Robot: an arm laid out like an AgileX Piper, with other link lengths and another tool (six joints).
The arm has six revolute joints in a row. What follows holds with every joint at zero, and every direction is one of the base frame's.
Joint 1 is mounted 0.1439 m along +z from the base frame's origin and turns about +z.
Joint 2 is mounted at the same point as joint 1 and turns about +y.
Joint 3 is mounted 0.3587 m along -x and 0.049 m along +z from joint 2 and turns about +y.
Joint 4 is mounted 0.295 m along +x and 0.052 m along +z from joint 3 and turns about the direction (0.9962, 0, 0.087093).
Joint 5 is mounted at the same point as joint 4 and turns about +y.
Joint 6 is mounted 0.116 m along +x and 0.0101 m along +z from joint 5 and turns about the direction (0.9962, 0, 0.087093).
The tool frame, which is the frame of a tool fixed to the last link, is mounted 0.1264 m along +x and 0.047 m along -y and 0.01 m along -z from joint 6; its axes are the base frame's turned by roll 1.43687, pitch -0.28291 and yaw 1.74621 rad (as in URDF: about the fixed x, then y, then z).
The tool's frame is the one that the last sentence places.
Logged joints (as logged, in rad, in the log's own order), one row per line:
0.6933 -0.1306 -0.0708 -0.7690 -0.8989 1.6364
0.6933 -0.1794 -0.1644 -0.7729 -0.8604 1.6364
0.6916 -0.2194 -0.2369 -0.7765 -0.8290 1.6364
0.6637 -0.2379 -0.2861 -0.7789 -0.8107 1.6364
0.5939 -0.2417 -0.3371 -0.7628 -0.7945 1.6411
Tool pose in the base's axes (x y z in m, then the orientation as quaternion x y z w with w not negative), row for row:
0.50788 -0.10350 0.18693 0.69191 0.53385 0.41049 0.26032
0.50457 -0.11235 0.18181 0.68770 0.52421 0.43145 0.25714
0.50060 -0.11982 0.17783 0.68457 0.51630 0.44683 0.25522
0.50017 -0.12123 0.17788 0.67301 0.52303 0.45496 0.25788
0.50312 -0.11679 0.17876 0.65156 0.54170 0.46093 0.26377
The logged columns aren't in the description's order. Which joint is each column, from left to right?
Columns, left to right: joint 6, joint 1, joint 5, joint 4, joint 3, joint 2.
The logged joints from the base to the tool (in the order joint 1, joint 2, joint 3, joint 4, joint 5, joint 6), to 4 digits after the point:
-0.1306 1.6364 -0.8989 -0.7690 -0.0708 0.6933
-0.1794 1.6364 -0.8604 -0.7729 -0.1644 0.6933
-0.2194 1.6364 -0.8290 -0.7765 -0.2369 0.6916
-0.2379 1.6364 -0.8107 -0.7789 -0.2861 0.6637
-0.2417 1.6411 -0.7945 -0.7628 -0.3371 0.5939

